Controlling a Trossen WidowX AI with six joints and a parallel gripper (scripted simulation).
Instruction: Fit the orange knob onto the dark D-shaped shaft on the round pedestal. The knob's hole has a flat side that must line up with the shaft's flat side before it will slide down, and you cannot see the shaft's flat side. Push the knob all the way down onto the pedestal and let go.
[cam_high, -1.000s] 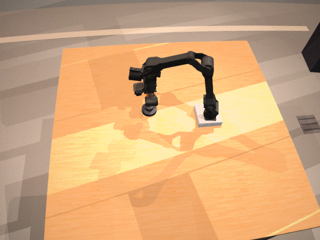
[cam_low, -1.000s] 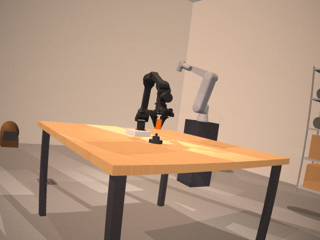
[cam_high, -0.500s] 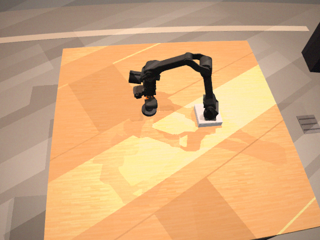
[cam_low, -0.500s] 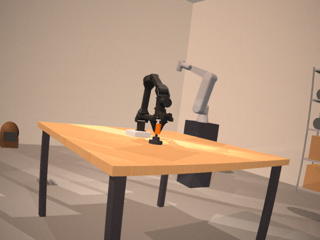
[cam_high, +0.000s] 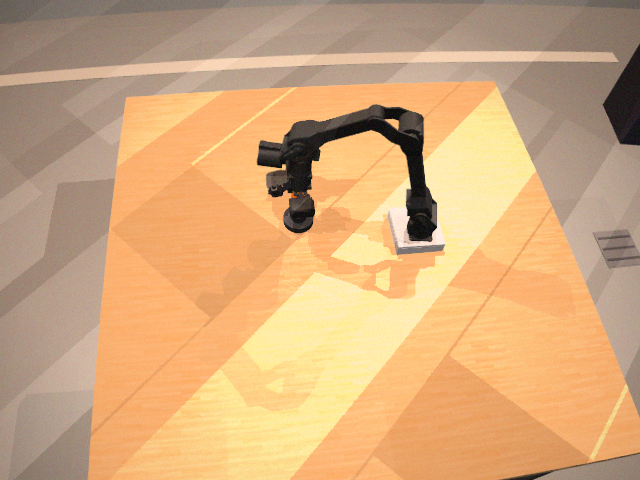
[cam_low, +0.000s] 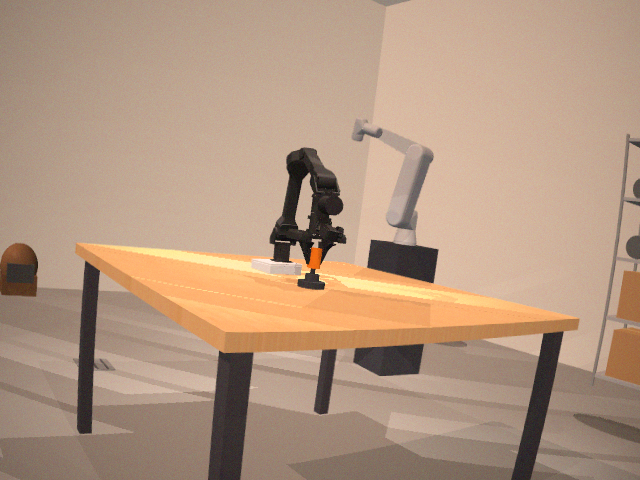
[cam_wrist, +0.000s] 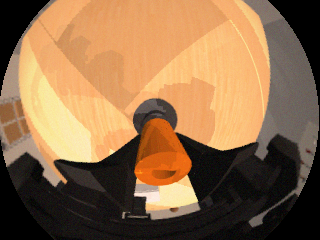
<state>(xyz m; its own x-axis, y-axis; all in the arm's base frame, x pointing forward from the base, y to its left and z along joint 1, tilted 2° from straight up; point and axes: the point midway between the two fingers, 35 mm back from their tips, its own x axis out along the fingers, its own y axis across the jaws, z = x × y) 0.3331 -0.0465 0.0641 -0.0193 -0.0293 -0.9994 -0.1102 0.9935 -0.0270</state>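
My gripper tip is now 20 mm below the orange knob. The rest, counted from my gripper tip: round pedestal (40 mm below).
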